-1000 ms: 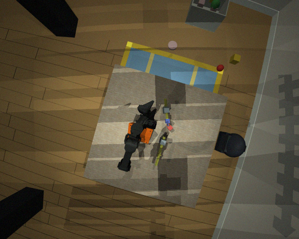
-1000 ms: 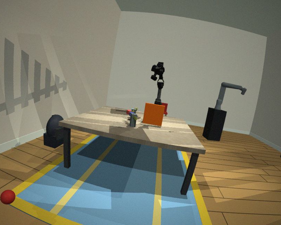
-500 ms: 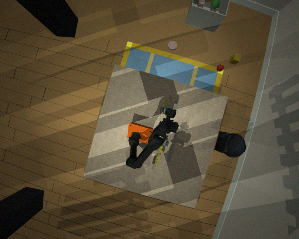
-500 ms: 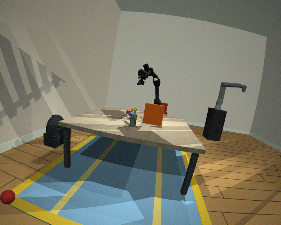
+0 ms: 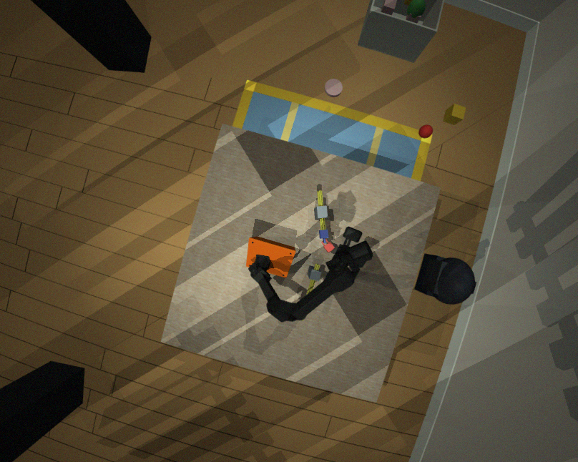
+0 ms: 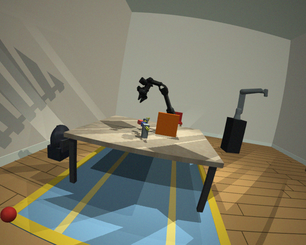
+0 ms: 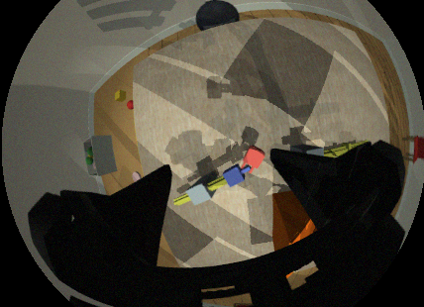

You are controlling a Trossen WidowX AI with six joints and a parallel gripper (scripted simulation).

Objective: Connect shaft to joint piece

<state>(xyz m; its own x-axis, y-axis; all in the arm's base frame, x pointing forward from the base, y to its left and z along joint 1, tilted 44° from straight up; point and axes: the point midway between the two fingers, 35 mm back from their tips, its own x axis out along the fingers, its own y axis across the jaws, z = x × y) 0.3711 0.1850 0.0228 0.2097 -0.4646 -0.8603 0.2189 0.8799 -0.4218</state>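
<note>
My gripper tip is now 40 mm past the red square joint piece, 20 mm to the left of it and 210 mm above it.
</note>
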